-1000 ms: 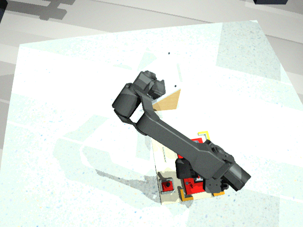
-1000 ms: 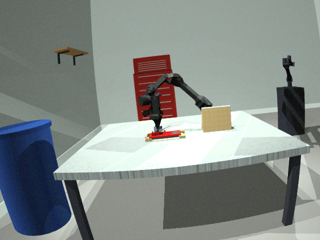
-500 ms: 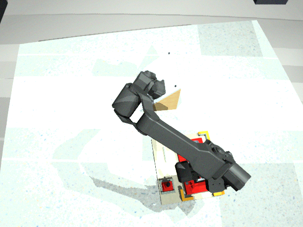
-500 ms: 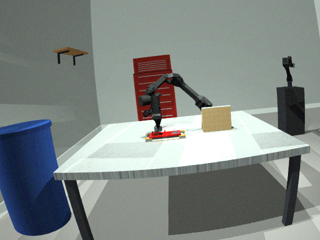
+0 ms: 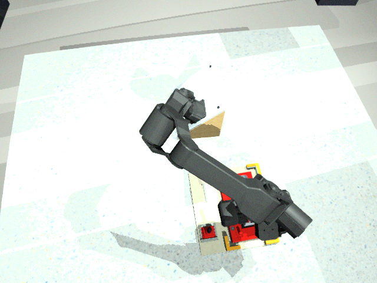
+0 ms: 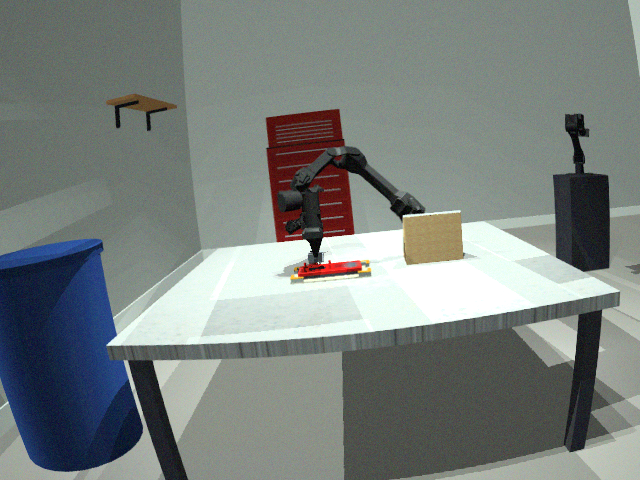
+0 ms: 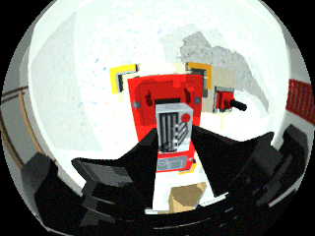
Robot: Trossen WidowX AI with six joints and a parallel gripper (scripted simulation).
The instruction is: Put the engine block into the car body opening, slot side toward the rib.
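My gripper tip is now 10 mm above the grey engine block.
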